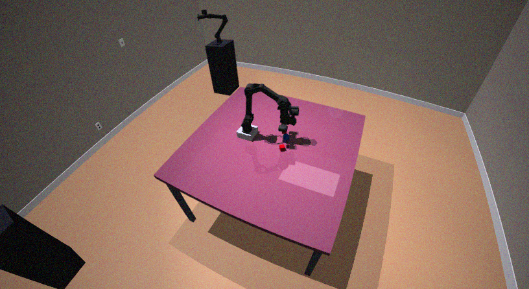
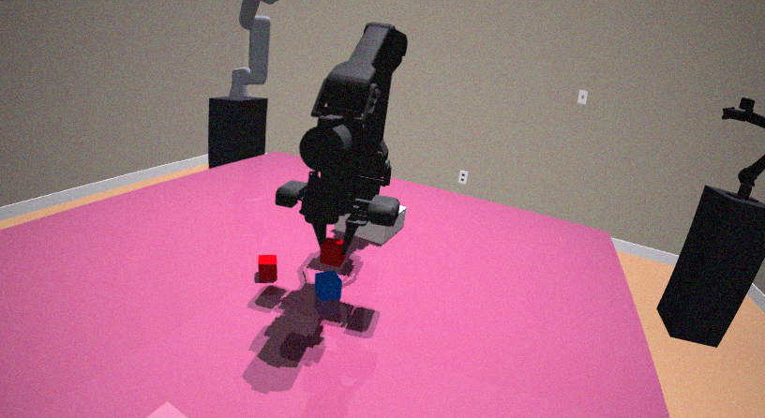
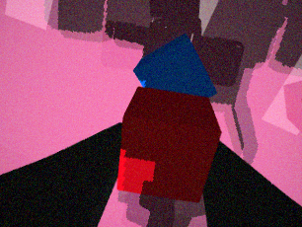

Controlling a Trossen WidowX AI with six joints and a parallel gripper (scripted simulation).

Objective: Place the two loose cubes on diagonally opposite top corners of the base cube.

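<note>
The blue cube lies 1 cm ahead of my gripper tip and 6 cm below it.
</note>
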